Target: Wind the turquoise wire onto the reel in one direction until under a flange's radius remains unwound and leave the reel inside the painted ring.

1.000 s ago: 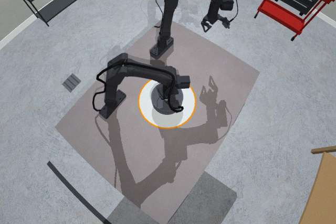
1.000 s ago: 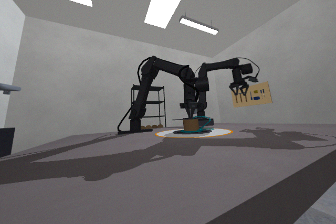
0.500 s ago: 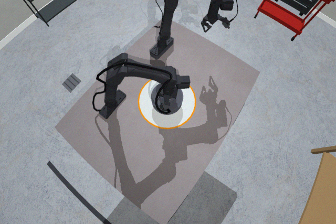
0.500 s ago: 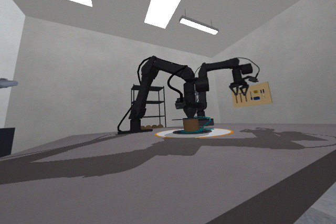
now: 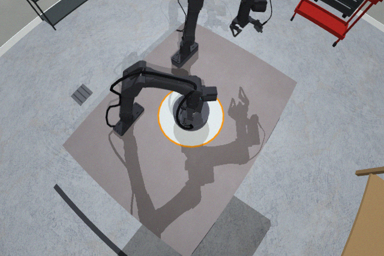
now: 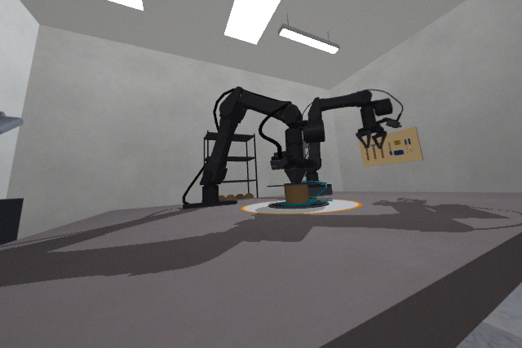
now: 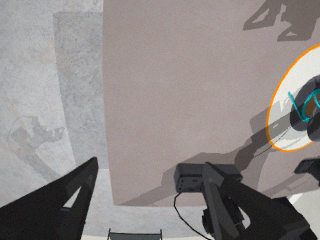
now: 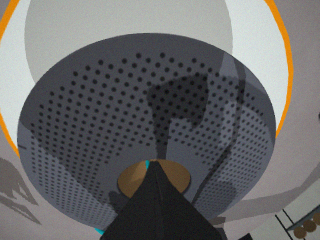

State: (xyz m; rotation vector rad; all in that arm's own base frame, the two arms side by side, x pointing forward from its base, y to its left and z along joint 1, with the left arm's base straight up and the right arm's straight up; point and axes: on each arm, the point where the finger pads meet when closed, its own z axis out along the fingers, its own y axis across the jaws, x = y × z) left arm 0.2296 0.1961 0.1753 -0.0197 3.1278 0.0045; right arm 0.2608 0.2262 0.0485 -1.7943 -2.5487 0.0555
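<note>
My right hand is 2 cm above the reel. The rest, counted from my right hand: orange painted ring 5 cm below.
</note>
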